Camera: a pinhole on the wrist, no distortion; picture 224 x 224 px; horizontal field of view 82.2 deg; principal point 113.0 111.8 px. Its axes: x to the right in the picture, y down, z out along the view. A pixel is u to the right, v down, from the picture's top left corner.
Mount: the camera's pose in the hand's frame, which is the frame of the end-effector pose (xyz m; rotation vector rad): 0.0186 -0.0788 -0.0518 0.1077 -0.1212 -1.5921
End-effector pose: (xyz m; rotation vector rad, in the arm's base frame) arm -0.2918 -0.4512 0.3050 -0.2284 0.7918 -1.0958
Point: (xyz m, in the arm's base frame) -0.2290 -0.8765 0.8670
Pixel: 199.7 156.8
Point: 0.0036 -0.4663 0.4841
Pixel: 51.9 121.3
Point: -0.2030 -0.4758 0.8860
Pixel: 156.6 74.7
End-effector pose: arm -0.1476 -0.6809 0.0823 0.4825 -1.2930 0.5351
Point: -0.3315 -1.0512 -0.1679
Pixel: 150.0 25.4
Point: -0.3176 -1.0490 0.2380
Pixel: 143.3 151.1
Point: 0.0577 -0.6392 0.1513
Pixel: behind the camera
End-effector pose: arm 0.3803 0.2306 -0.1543 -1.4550 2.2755 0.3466
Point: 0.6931 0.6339 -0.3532
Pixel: 124.0 38.3
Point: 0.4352 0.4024 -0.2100
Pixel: 52.2 34.0
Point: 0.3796 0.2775 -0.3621
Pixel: 60.3 151.1
